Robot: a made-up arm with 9 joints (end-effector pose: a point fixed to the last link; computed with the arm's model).
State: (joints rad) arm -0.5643 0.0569 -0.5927 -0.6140 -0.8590 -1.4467 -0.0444 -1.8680 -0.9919
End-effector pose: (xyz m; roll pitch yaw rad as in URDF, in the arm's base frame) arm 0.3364 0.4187 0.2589 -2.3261 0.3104 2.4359
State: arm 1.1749 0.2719 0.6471 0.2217 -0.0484 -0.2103 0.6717 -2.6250 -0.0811
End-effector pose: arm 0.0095 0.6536 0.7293 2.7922 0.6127 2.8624
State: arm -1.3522 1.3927 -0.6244 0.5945 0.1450 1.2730 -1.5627 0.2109 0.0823
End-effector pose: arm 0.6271 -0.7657 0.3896 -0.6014 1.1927 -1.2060
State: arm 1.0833 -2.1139 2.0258 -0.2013 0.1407 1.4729 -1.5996 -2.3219 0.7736
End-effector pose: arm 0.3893 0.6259 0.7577 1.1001 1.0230 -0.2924
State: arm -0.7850 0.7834 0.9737 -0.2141 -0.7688 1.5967 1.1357 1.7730 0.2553
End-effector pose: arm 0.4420 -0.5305 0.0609 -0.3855 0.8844 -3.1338
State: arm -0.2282 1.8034 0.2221 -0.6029 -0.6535 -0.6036 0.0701 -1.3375 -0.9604
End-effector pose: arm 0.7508 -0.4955 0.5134 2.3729 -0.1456 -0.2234
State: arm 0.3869 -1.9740 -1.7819 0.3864 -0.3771 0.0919 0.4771 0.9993 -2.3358
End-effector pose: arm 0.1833 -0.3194 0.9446 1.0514 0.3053 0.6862
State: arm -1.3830 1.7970 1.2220 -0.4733 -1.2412 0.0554 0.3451 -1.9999 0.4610
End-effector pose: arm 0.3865 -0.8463 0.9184 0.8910 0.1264 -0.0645
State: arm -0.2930 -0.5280 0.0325 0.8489 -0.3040 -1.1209 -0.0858 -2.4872 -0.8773
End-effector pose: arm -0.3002 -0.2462 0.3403 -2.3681 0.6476 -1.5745
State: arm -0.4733 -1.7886 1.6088 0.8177 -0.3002 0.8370 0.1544 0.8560 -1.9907
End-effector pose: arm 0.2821 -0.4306 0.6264 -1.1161 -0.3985 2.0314
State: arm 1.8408 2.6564 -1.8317 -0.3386 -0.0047 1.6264 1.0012 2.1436 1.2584
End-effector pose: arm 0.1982 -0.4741 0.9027 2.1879 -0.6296 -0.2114
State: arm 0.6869 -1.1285 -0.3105 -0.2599 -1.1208 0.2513 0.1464 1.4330 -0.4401
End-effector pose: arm -0.3407 0.1957 1.0028 -2.1696 0.5883 -1.4497
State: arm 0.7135 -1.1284 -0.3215 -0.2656 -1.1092 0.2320 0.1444 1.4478 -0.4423
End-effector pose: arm -0.3388 0.1895 1.0164 -2.1739 0.6286 -1.4524
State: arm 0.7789 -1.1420 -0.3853 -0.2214 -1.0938 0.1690 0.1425 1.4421 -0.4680
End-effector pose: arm -0.3345 0.1339 1.0414 -2.0637 0.7673 -1.2917
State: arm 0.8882 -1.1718 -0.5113 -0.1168 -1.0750 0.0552 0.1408 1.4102 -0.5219
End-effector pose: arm -0.3201 0.0206 1.0567 -1.6342 0.9642 -0.7957
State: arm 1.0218 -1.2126 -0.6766 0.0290 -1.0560 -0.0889 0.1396 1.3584 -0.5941
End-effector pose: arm -0.2877 -0.1160 1.0272 -0.7926 0.9365 0.0613
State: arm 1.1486 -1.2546 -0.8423 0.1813 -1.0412 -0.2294 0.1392 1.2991 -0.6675
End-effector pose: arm -0.2435 -0.2207 0.9526 -0.2283 0.6158 0.5590
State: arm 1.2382 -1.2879 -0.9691 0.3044 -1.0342 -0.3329 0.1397 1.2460 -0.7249
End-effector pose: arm -0.2057 -0.2701 0.8734 0.0470 0.3023 0.7152
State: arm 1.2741 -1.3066 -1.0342 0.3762 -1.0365 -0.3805 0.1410 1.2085 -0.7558
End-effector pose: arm -0.1858 -0.2828 0.8258 0.1696 0.1329 0.7454
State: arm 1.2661 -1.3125 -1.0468 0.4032 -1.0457 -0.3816 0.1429 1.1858 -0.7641
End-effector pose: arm -0.1811 -0.2826 0.8112 0.1865 0.0898 0.7406
